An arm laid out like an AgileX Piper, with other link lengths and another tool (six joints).
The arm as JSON. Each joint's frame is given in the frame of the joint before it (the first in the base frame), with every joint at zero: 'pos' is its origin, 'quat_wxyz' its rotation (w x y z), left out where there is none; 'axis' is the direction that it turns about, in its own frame. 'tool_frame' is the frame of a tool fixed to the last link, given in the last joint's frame.
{
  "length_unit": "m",
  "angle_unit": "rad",
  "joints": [
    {
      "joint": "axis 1",
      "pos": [
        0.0,
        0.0,
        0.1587
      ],
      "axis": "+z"
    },
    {
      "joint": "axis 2",
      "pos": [
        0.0,
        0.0,
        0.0
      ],
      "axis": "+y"
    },
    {
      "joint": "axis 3",
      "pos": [
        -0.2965,
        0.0,
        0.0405
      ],
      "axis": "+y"
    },
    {
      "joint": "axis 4",
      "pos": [
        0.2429,
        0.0,
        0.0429
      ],
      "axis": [
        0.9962,
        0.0,
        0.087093
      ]
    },
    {
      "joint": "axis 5",
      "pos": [
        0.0,
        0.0,
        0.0
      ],
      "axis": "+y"
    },
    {
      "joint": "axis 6",
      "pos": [
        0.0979,
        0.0,
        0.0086
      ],
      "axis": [
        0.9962,
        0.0,
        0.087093
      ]
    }
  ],
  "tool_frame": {
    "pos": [
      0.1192,
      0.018,
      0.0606
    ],
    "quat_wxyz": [
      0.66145,
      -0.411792,
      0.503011,
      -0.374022
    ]
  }
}
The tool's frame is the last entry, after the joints.
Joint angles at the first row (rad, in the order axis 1, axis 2, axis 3, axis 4, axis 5, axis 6):
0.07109, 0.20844, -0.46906, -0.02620, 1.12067, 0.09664
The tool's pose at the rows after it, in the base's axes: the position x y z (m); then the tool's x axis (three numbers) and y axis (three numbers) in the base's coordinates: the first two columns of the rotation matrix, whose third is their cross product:
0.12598, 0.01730, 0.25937, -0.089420, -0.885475, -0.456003, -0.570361, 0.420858, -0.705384
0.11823, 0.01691, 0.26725, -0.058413, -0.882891, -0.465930, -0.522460, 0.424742, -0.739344
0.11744, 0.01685, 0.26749, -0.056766, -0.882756, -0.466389, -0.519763, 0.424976, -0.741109
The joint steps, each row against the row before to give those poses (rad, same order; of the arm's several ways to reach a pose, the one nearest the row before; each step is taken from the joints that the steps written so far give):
0.00004, -0.10889, 0.00002, -0.00004, 0.00091, 0.00231
0.00001, -0.07070, -0.00002, 0.00099, 0.00396, 0.00001
-0.00004, -0.00570, -0.00002, 0.00003, 0.00209, -0.00004

